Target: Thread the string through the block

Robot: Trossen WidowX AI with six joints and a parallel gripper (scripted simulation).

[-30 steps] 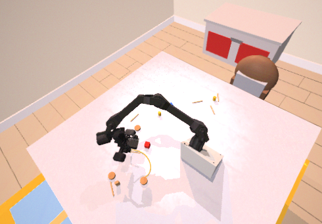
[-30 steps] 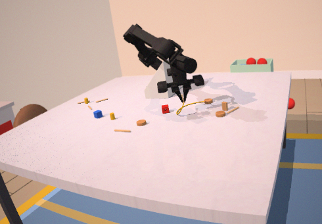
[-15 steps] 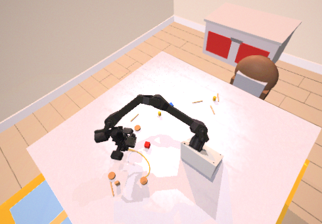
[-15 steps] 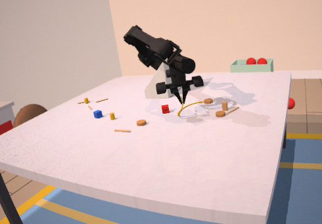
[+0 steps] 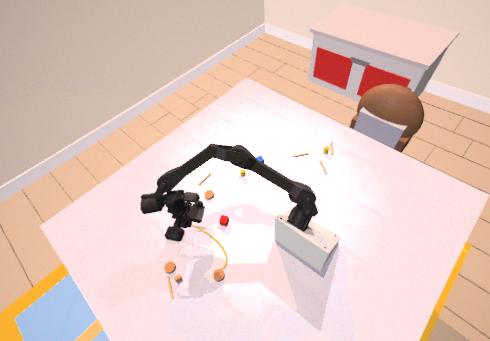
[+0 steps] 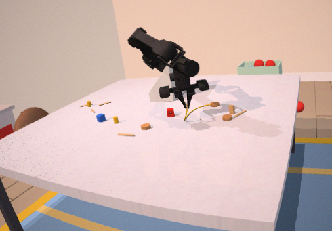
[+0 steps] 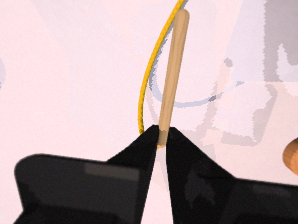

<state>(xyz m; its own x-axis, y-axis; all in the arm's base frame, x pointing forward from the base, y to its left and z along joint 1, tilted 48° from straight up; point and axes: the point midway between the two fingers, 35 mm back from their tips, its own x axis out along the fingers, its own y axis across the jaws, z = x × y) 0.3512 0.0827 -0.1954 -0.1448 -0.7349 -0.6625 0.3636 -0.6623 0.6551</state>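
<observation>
The red block is 10 cm to the right of my gripper tip, 8 cm behind it and 4 cm below it. From my gripper tip the other things lie so: thin wooden stick (1 cm to the right, 1 cm behind); yellow peg (33 cm to the right, 4 cm below); small wooden block (16 cm to the left, 8 cm behind, 4 cm below).
</observation>
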